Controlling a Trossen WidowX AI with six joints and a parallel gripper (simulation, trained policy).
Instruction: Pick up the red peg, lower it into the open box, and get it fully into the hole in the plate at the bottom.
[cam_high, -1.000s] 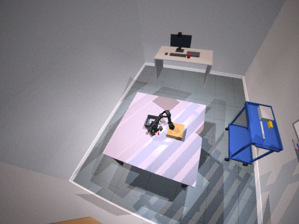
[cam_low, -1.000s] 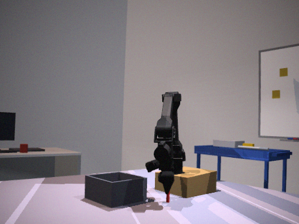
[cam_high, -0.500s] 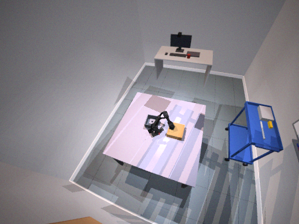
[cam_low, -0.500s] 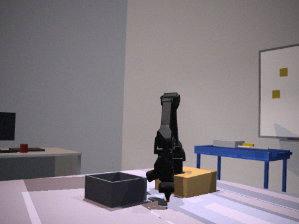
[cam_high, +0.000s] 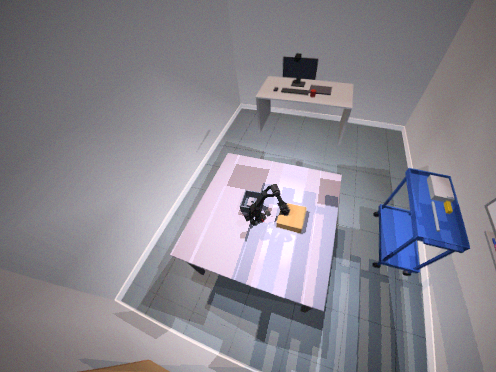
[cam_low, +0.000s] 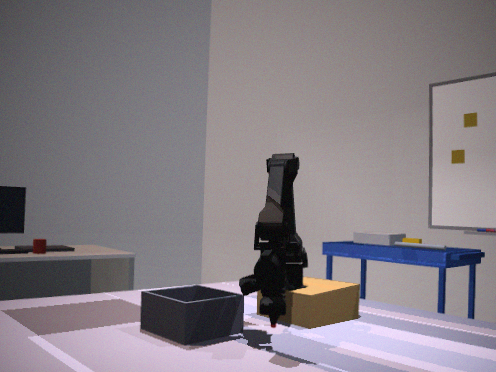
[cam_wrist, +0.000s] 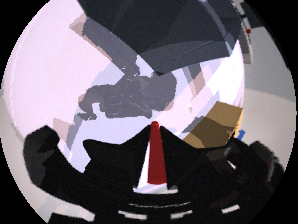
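Right now the plate is 16 cm ahead of my gripper tip, 14 cm to the right of it and 1 cm above it. Also, from my gripper tip: grey box (16 cm ahead, 14 cm to the right, 1 cm below); red peg (1 cm to the left, 3 cm above).
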